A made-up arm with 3 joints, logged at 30 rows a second.
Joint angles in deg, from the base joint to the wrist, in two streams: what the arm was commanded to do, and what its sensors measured. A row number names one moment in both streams.
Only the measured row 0 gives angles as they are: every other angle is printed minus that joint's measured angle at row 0.
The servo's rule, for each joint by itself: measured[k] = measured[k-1] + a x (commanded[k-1-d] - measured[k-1]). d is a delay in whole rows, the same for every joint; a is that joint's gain. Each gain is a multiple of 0.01, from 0.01 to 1. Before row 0 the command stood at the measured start. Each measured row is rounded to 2 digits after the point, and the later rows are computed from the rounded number. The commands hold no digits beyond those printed.
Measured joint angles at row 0:
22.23 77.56 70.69
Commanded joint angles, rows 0 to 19:
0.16 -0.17 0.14
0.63 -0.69 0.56
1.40 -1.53 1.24
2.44 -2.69 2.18
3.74 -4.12 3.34
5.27 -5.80 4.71
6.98 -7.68 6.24
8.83 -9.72 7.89
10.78 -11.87 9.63
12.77 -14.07 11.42
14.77 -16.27 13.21
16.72 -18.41 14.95
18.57 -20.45 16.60
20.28 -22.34 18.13
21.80 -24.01 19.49
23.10 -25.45 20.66
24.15 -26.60 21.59
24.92 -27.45 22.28
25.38 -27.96 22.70
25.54 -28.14 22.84
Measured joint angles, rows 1 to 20:
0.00 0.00 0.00
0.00 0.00 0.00
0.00 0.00 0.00
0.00 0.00 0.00
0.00 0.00 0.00
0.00 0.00 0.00
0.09 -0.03 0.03
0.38 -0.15 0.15
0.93 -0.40 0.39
1.75 -0.81 0.78
2.82 -1.41 1.34
4.14 -2.20 2.08
5.67 -3.19 3.00
7.38 -4.37 4.08
9.22 -5.72 5.30
11.14 -7.22 6.65
13.10 -8.85 8.09
15.05 -10.57 9.60
16.95 -12.35 11.14
18.75 -14.15 12.68
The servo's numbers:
d 6
a 0.54 0.18 0.22

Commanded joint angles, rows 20 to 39:
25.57 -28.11 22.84
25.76 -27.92 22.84
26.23 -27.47 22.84
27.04 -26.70 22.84
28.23 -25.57 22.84
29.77 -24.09 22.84
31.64 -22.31 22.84
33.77 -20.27 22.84
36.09 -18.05 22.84
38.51 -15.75 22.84
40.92 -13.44 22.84
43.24 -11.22 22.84
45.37 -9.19 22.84
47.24 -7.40 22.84
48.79 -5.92 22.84
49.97 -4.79 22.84
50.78 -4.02 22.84
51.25 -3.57 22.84
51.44 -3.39 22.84
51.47 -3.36 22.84
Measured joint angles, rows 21 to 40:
20.40 -15.92 14.18
21.86 -17.64 15.61
23.10 -19.25 16.93
24.08 -20.73 18.11
24.78 -22.03 19.12
25.19 -23.13 19.94
25.40 -24.03 20.58
25.59 -24.73 21.08
25.94 -25.22 21.47
26.53 -25.49 21.77
27.45 -25.50 22.01
28.70 -25.25 22.19
30.29 -24.72 22.33
32.17 -23.92 22.44
34.29 -22.86 22.53
36.57 -21.58 22.60
38.92 -20.11 22.65
41.25 -18.51 22.69
43.47 -16.83 22.72
45.51 -15.13 22.75

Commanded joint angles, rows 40 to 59:
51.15 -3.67 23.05
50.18 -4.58 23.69
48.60 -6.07 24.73
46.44 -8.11 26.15
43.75 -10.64 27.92
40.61 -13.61 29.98
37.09 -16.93 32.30
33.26 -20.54 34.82
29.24 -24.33 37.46
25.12 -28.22 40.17
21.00 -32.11 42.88
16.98 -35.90 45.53
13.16 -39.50 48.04
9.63 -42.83 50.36
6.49 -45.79 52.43
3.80 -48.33 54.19
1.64 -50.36 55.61
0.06 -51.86 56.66
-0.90 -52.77 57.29
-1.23 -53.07 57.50
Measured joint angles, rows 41 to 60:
47.28 -13.47 22.77
48.73 -11.91 22.79
49.84 -10.49 22.80
50.60 -9.24 22.81
51.05 -8.19 22.82
51.28 -7.32 22.82
51.21 -6.66 22.87
50.65 -6.29 23.05
49.54 -6.25 23.42
47.87 -6.58 24.02
45.65 -7.31 24.88
42.93 -8.44 26.00
39.78 -9.97 27.39
36.26 -11.87 29.02
32.47 -14.11 30.88
28.50 -16.65 32.92
24.45 -19.43 35.11
20.42 -22.39 37.40
16.50 -25.47 39.74
12.79 -28.59 42.08

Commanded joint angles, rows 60 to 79:
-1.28 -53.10 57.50
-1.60 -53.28 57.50
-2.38 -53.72 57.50
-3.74 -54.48 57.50
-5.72 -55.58 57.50
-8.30 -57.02 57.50
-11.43 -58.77 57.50
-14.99 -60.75 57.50
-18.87 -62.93 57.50
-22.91 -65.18 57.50
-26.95 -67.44 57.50
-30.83 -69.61 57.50
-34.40 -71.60 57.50
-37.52 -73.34 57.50
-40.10 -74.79 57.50
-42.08 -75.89 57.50
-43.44 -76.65 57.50
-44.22 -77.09 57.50
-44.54 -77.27 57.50
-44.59 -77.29 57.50
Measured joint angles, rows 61 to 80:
9.39 -31.69 44.36
6.37 -34.69 46.52
3.82 -37.51 48.52
1.79 -40.09 50.31
0.34 -42.37 51.85
-0.51 -44.30 53.09
-0.93 -45.88 54.06
-1.29 -47.21 54.82
-1.88 -48.38 55.41
-2.88 -49.48 55.87
-4.41 -50.58 56.23
-6.51 -51.74 56.51
-9.17 -53.01 56.73
-12.31 -54.40 56.90
-15.85 -55.94 57.03
-19.66 -57.60 57.13
-23.60 -59.37 57.21
-27.50 -61.21 57.27
-31.23 -63.08 57.32
-34.63 -64.93 57.36

